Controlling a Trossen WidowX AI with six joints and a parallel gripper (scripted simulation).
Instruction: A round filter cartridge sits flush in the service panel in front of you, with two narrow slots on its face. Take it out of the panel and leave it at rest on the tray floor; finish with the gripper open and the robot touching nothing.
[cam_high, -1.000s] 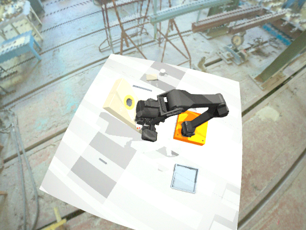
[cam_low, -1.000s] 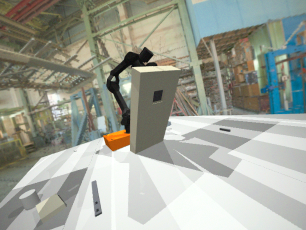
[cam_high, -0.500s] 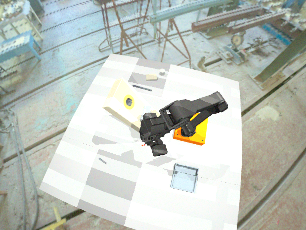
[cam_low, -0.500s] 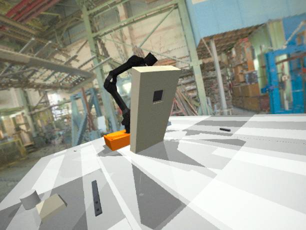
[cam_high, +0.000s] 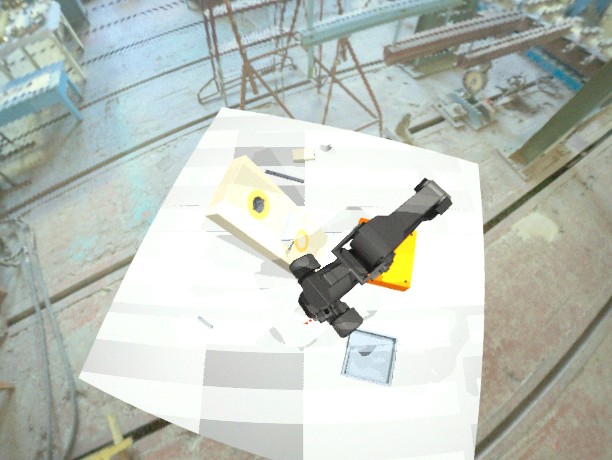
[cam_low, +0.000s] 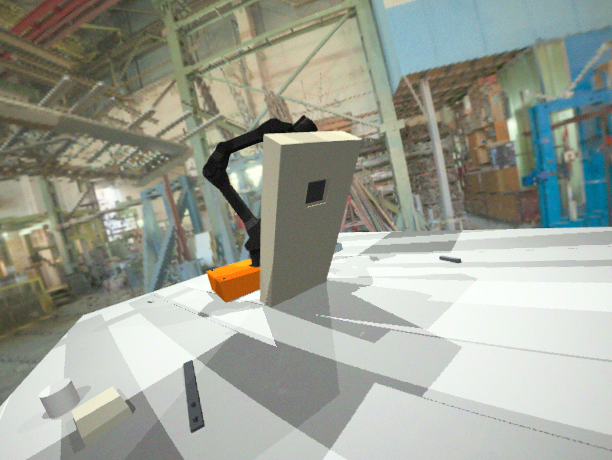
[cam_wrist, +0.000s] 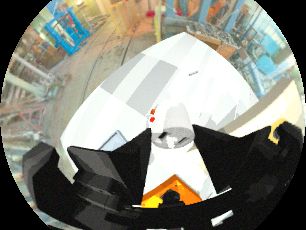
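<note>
My gripper tip is 260 mm above the tray, 210 mm past it and 90 mm to the right of it. From my gripper tip the other things lie so: cream block (680 mm to the right, 260 mm below, 100 mm ahead); then grey bar (330 mm ahead, 260 mm below, 50 mm to the left); then round filter cartridge (right at my gripper tip).
</note>
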